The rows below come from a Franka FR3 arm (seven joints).
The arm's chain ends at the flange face. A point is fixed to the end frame.
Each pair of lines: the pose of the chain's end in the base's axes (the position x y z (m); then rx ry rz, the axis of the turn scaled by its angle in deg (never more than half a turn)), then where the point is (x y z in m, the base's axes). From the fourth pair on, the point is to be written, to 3 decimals.
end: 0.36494 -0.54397 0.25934 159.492 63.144 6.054
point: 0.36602 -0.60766 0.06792
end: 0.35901 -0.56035 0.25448 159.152 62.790 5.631
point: 0.35964 -0.62577 0.06364
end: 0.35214 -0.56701 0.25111 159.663 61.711 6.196
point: 0.35310 -0.63151 0.05996
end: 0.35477 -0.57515 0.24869 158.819 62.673 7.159
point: 0.359 -0.640 0.058
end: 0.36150 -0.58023 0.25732 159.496 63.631 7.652
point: 0.366 -0.642 0.065
